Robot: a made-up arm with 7 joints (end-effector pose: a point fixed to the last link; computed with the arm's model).
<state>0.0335 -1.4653 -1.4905 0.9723 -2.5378 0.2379 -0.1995</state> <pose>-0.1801 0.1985 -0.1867 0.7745 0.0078 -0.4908 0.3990</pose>
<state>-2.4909 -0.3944 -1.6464 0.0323 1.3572 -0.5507 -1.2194</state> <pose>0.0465 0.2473 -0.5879 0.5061 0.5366 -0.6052 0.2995</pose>
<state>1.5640 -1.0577 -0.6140 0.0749 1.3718 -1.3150 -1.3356</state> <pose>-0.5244 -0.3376 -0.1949 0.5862 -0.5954 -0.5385 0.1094</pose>
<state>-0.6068 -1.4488 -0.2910 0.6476 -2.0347 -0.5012 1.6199</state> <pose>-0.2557 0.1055 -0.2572 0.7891 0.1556 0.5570 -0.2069</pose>
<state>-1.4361 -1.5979 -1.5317 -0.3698 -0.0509 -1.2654 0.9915</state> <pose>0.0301 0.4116 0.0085 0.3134 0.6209 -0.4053 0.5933</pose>
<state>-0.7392 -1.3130 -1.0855 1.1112 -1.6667 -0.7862 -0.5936</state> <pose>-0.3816 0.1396 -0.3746 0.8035 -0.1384 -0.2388 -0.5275</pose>
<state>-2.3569 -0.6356 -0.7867 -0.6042 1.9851 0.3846 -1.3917</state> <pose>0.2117 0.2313 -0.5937 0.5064 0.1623 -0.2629 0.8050</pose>
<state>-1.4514 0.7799 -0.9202 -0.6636 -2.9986 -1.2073 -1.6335</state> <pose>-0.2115 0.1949 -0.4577 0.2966 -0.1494 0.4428 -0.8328</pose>
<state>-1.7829 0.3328 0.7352 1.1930 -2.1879 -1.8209 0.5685</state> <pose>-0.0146 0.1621 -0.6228 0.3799 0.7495 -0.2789 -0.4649</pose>
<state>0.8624 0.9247 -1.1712 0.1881 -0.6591 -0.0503 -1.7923</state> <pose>0.0187 0.1481 -0.3029 0.3138 -0.2075 0.8881 0.2642</pose>
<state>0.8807 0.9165 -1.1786 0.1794 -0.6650 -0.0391 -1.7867</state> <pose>0.0140 0.1495 -0.3027 0.3112 -0.2093 0.8883 0.2649</pose>
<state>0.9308 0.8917 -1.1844 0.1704 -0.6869 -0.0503 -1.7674</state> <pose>0.0035 0.1549 -0.3040 0.3103 -0.2228 0.8824 0.2746</pose>
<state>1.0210 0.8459 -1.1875 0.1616 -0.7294 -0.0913 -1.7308</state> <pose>-0.0143 0.1644 -0.3075 0.3115 -0.2519 0.8674 0.2951</pose>
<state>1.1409 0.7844 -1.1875 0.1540 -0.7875 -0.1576 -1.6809</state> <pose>-0.0363 0.1751 -0.3130 0.3134 -0.2950 0.8429 0.3229</pose>
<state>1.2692 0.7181 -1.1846 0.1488 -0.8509 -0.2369 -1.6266</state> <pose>-0.0576 0.1844 -0.3193 0.3146 -0.3455 0.8111 0.3519</pose>
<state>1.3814 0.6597 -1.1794 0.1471 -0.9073 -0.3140 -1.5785</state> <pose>-0.0740 0.1917 -0.3248 0.3144 -0.3936 0.7776 0.3763</pose>
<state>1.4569 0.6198 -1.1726 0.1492 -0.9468 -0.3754 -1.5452</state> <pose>-0.0835 0.1972 -0.3284 0.3134 -0.4296 0.7501 0.3931</pose>
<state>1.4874 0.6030 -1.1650 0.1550 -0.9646 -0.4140 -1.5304</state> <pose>-0.0862 0.2013 -0.3299 0.3129 -0.4485 0.7343 0.4022</pose>
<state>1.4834 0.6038 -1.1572 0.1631 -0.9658 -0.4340 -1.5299</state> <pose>-0.0841 0.2044 -0.3300 0.3135 -0.4534 0.7289 0.4060</pose>
